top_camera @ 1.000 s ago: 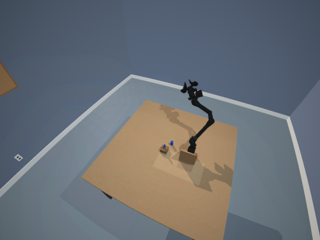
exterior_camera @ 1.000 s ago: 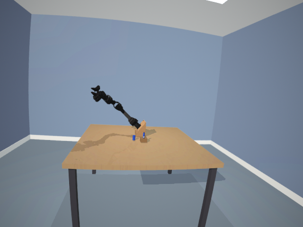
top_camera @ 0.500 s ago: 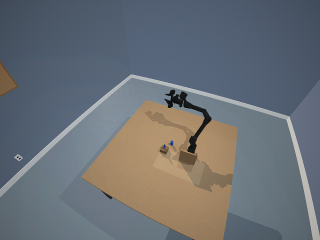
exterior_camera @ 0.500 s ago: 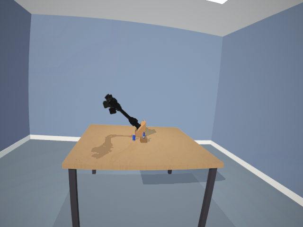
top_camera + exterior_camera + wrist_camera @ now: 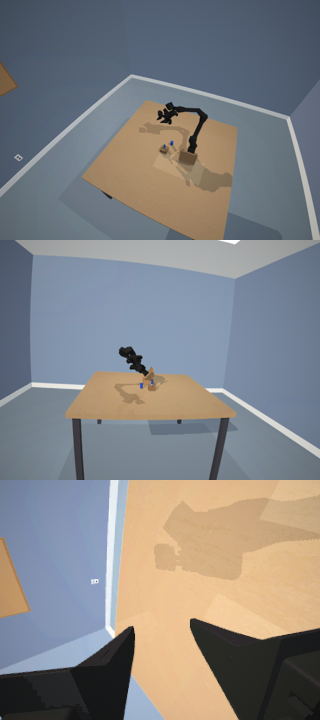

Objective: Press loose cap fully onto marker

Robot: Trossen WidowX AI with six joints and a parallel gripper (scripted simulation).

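My gripper tip is now 200 mm above the blue cap, 180 mm past it and 50 mm to the right of it. Round my gripper tip: holder block 210 mm below, 150 mm to the left, 140 mm behind.
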